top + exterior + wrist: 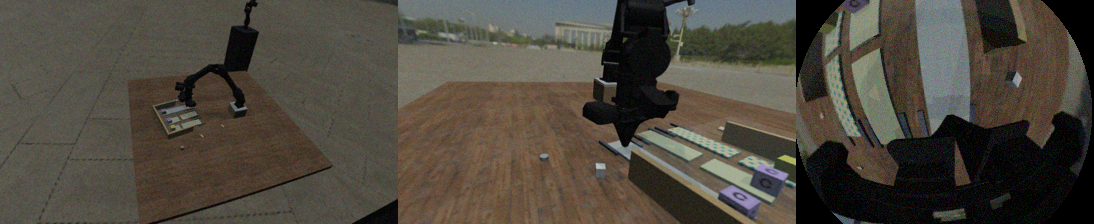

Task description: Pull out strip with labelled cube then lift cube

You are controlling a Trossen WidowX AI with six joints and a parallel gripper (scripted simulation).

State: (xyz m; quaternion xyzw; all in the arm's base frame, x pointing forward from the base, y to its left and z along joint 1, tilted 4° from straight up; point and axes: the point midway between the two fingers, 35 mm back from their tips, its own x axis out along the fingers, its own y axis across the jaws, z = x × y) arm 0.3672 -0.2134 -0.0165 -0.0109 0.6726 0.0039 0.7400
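Right now the cube is 100 mm to the right of my gripper tip and 50 mm ahead of it. Also, from my gripper tip: disc 160 mm to the right, 40 mm behind.
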